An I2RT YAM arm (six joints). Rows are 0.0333 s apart.
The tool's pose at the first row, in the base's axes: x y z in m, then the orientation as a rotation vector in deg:
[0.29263, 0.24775, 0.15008, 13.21, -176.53, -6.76]
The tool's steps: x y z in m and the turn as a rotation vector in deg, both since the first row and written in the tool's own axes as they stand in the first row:
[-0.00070, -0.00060, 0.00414, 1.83, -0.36, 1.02]
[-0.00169, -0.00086, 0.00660, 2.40, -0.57, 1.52]
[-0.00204, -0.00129, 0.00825, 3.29, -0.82, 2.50]
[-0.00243, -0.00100, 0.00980, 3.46, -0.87, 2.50]
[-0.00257, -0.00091, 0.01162, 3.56, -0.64, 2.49]
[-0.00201, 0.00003, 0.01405, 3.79, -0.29, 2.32]
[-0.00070, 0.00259, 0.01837, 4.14, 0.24, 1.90]
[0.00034, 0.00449, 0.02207, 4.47, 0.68, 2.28]
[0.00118, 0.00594, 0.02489, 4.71, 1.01, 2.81]
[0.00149, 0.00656, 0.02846, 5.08, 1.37, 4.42]
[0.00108, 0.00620, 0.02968, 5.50, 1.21, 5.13]
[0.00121, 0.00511, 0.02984, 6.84, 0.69, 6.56]
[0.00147, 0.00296, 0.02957, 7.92, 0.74, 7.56]
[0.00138, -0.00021, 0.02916, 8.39, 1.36, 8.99]
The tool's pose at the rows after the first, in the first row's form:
[0.29318, 0.24756, 0.14588, 11.71, -177.18, -3.95]
[0.29406, 0.24763, 0.14336, 10.96, -177.48, -3.08]
[0.29438, 0.24738, 0.14167, 9.48, -177.86, -1.70]
[0.29464, 0.24784, 0.14013, 9.48, -177.93, -1.44]
[0.29466, 0.24808, 0.13832, 9.51, -177.70, -1.26]
[0.29384, 0.24910, 0.13600, 9.78, -177.37, -0.86]
[0.29193, 0.25174, 0.13196, 10.45, -176.84, -0.28]
[0.29042, 0.25372, 0.12847, 9.87, -176.45, 0.30]
[0.28922, 0.25523, 0.12582, 9.07, -176.16, 0.72]
[0.28863, 0.25605, 0.12233, 6.62, -175.87, 1.39]
[0.28902, 0.25585, 0.12106, 5.54, -176.07, 2.05]
[0.28904, 0.25476, 0.12082, 3.37, -176.66, 4.11]
[0.28911, 0.25259, 0.12093, 1.86, -176.63, 5.82]
[0.28969, 0.24944, 0.12108, -0.29, -175.97, 6.64]

